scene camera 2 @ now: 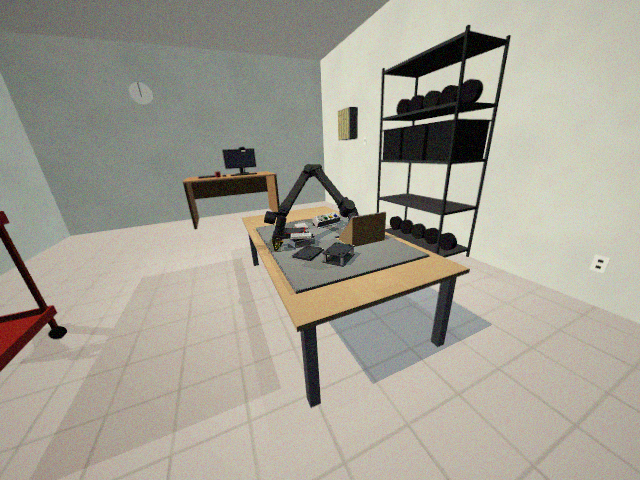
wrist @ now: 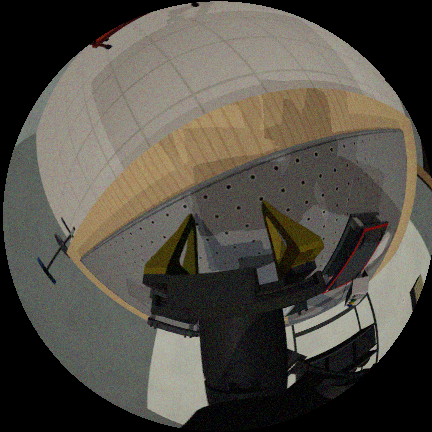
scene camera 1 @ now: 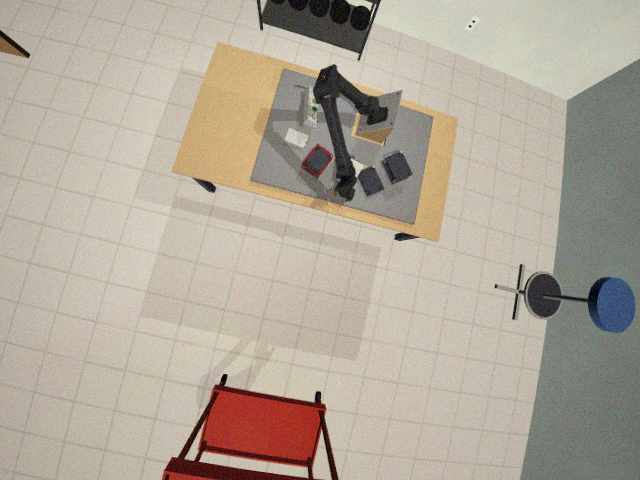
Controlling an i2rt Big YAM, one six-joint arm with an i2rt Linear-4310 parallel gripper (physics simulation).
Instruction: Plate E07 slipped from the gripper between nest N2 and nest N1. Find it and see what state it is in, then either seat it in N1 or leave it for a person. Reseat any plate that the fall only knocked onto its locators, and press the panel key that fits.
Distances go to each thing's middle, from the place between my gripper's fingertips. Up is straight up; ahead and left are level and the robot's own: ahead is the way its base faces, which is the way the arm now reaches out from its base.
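Labels:
By now the red-rimmed dark tray (wrist: pixel 355 260) has my gripper 190 mm past it, 190 mm to the left of it and 30 mm below it.

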